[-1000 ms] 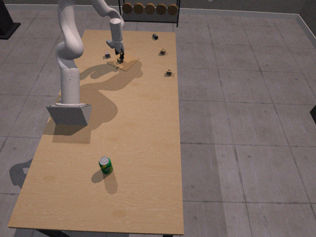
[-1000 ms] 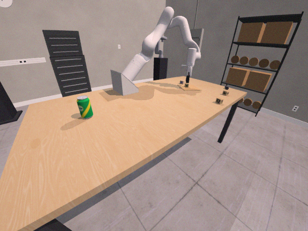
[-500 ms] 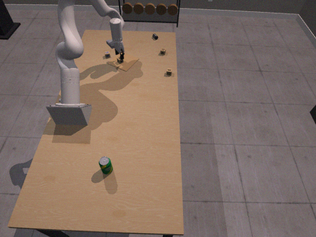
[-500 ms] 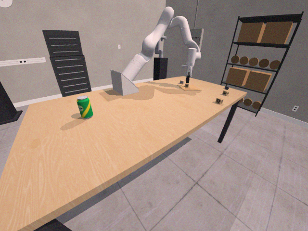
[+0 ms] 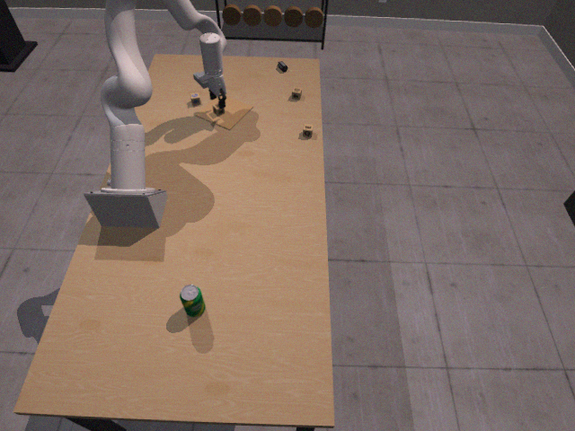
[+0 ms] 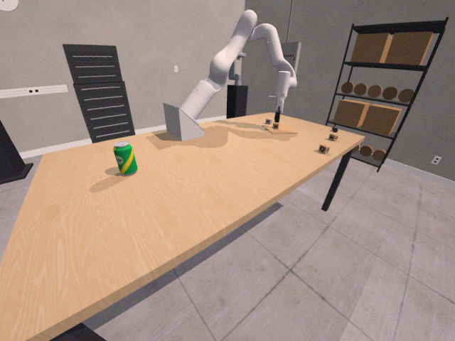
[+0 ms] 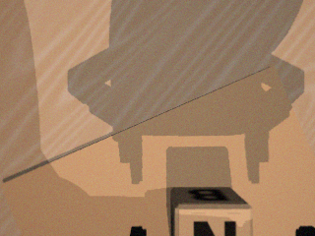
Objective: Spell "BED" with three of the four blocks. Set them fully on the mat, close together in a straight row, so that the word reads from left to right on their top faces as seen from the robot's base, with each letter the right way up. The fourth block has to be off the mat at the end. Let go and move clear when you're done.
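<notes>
Right now the tan mat is 2 cm ahead of my hand, 2 cm to the left of it and 7 cm below it. From my hand the other things lie so: green can 10 cm ahead, 100 cm to the right, 1 cm below; wooden letter block 36 cm ahead, 16 cm to the left, 5 cm below; small dark object 27 cm ahead, 41 cm to the left, 5 cm below.
</notes>
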